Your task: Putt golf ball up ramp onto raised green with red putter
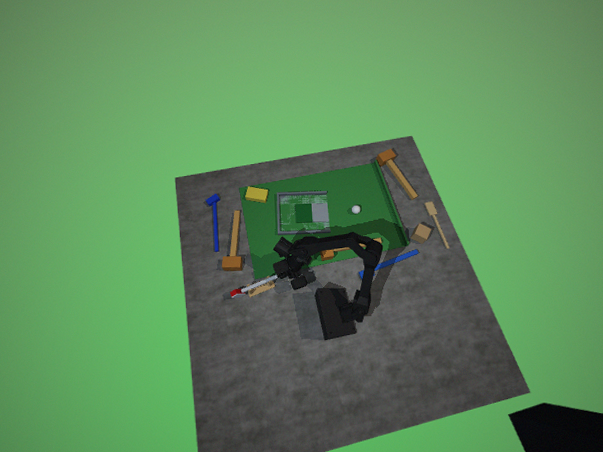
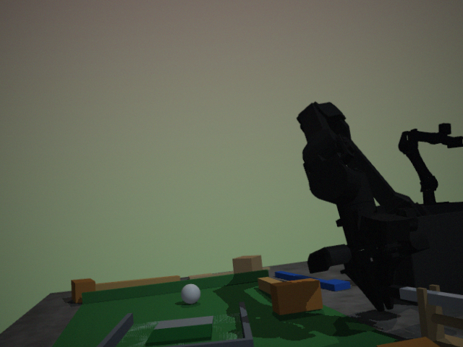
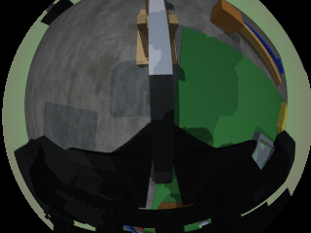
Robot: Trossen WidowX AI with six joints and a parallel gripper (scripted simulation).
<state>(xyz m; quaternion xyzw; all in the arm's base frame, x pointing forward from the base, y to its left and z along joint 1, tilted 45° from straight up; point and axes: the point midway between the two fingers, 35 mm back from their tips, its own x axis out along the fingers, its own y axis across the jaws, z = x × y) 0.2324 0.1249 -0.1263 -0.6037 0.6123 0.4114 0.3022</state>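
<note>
Right now my gripper tip is 2 cm past the red putter, 11 cm to the right of it and 3 cm below it. The rest, counted from my gripper tip: wooden rack 2 cm behind, 13 cm to the left; yellow block 43 cm ahead, 5 cm to the left, 1 cm below; green mat 25 cm ahead, 23 cm to the right, 3 cm below.
</note>
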